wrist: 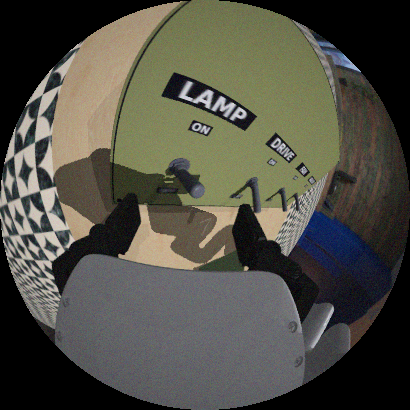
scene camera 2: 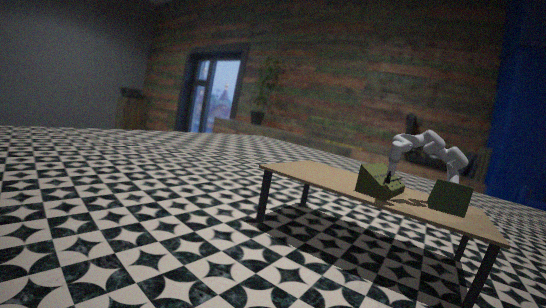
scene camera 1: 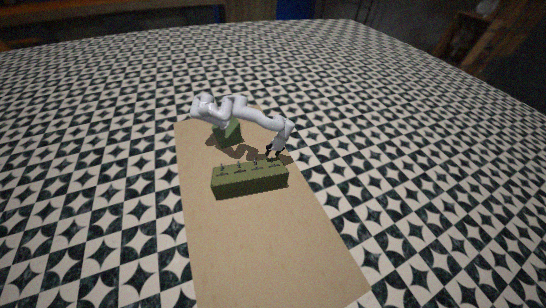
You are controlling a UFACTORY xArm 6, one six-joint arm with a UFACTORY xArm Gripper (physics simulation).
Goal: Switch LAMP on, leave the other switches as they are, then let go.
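Places are measured from the arm's base along level axes (x ahead, y left, z up), in centimetres.
Pixels of known places: gripper, fingertip midpoint: [wrist: 186, 212] [scene camera 2: 388, 179] [scene camera 1: 271, 155]; arm's base, origin of the base link: [scene camera 2: 452, 192] [scene camera 1: 224, 123].
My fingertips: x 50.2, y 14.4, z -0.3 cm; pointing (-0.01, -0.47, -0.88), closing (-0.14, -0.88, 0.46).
Note:
For each thing: its top centre in the pictures, then the offset to it from my fingertips. Level surfaces: height alone.
- LAMP label, middle of its top: [wrist: 220, 102] dz +0.0, dx +8.7, dy -3.2 cm
- LAMP lever, middle of its top: [wrist: 199, 190] dz +0.8, dx +2.2, dy -0.9 cm
- DRIVE lever, middle of its top: [wrist: 263, 202] dz -0.5, dx -3.0, dy -11.8 cm
- wooden table, its level: dz -13.8 cm
The green sloped switch box [scene camera 1: 250, 189] [scene camera 2: 367, 183] [wrist: 240, 55] stands on the table. In the wrist view the LAMP label [wrist: 210, 102] has an ON label [wrist: 200, 128] below it. The LAMP lever [wrist: 187, 180] tilts away from ON, toward the box's lower edge. The DRIVE lever [wrist: 255, 194] and two more levers [wrist: 283, 199] [wrist: 297, 202] stand to its right, also pointing away from their labels. My gripper [scene camera 1: 273, 156] [scene camera 2: 388, 178] [wrist: 186, 212] is open and empty. Its fingers are spread at either side of the LAMP lever's tip; contact cannot be made out.
Another green block [scene camera 1: 227, 135] [scene camera 2: 450, 198] stands near the arm's base on the wooden table [scene camera 1: 270, 240] [scene camera 2: 320, 175]. The arm [scene camera 1: 255, 116] [scene camera 2: 422, 142] reaches from there to the switch box, and its shadow falls on the box's lamp end. The far levers are close together.

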